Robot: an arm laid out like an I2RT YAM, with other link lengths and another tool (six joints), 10 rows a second.
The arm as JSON. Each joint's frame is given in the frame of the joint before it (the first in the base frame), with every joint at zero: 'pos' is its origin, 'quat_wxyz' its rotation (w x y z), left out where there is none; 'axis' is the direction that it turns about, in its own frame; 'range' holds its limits. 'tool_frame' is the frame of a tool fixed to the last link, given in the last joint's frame.
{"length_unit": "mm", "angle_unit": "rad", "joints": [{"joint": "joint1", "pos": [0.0, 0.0, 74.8], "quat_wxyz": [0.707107, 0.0, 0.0, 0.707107], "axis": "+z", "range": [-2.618, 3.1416]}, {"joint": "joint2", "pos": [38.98, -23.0, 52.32], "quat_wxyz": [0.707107, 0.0, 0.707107, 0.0], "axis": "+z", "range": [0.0, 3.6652]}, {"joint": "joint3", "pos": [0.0, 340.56, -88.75], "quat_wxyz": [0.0, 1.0, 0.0, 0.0], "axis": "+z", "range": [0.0, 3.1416]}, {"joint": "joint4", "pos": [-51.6, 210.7, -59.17], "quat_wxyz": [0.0, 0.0, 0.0, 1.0], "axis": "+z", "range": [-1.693, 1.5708]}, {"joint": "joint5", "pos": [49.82, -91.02, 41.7], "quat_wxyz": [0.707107, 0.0, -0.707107, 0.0], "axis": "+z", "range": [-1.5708, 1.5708]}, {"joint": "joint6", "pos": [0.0, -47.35, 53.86], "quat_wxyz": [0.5, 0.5, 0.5, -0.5], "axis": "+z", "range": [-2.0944, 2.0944]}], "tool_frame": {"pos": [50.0, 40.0, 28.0], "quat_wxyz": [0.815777, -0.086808, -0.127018, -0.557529]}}
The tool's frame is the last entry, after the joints.
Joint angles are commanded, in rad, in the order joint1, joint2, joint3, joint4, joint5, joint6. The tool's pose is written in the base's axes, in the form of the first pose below.
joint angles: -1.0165, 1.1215, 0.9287, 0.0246, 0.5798, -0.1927
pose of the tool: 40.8 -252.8 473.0 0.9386 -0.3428 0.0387 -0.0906 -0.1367 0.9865
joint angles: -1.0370, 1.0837, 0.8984, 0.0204, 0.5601, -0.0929
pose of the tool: 25.3 -243.6 466.4 0.9243 -0.3564 0.1365 -0.1939 -0.1303 0.9723
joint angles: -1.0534, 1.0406, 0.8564, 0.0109, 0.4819, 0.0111
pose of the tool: 15.3 -235.4 453.9 0.9192 -0.3170 0.2335 -0.2929 -0.1545 0.9436
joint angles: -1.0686, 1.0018, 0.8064, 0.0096, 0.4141, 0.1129
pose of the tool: 6.5 -228.2 438.0 0.9008 -0.2912 0.3221 -0.3839 -0.1871 0.9042
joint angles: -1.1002, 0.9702, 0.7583, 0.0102, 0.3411, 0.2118
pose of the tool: -3.5 -223.0 420.8 0.8702 -0.2826 0.4036 -0.4689 -0.2235 0.8545
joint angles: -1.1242, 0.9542, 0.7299, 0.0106, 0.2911, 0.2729
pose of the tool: -9.4 -220.6 409.5 0.8468 -0.2815 0.4513 -0.5188 -0.2495 0.8177
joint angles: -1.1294, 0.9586, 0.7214, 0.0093, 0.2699, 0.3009
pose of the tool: -9.4 -222.4 403.7 0.8380 -0.2822 0.4671 -0.5366 -0.2700 0.7995
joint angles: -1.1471, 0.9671, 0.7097, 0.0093, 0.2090, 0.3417
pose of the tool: -9.0 -226.3 394.8 0.8259 -0.2707 0.4946 -0.5614 -0.3125 0.7663
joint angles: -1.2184, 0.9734, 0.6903, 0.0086, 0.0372, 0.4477
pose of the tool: -13.7 -231.6 377.7 0.7734 -0.2530 0.5812 -0.6306 -0.4012 0.6644
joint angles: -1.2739, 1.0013, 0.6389, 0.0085, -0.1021, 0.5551
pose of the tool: -16.0 -237.2 344.1 0.7179 -0.2960 0.6300 -0.6775 -0.5048 0.5349
